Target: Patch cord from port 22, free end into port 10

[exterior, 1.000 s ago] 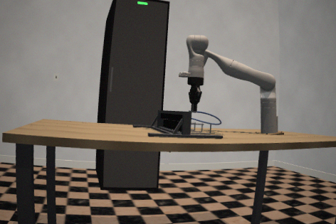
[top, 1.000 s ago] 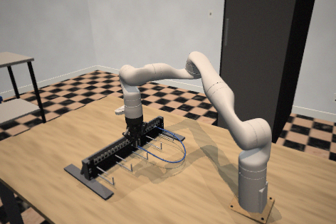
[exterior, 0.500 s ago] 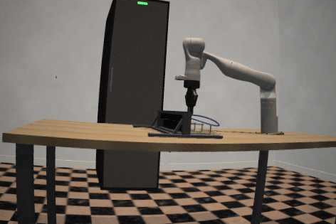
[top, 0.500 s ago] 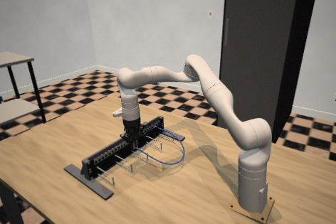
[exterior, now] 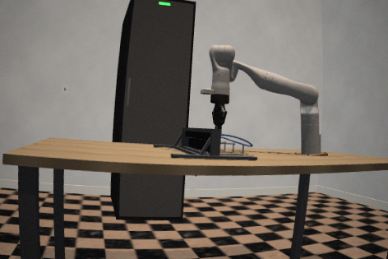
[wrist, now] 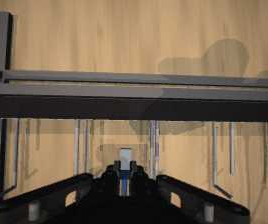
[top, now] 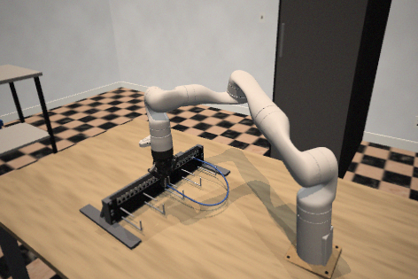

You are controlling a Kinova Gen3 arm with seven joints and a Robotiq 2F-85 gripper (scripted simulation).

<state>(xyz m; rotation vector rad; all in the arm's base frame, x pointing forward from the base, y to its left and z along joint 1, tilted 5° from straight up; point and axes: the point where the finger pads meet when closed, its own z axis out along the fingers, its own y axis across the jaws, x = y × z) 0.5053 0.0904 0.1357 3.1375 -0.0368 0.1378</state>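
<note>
The plug is 10 mm ahead of my hand and 10 mm below it.
</note>
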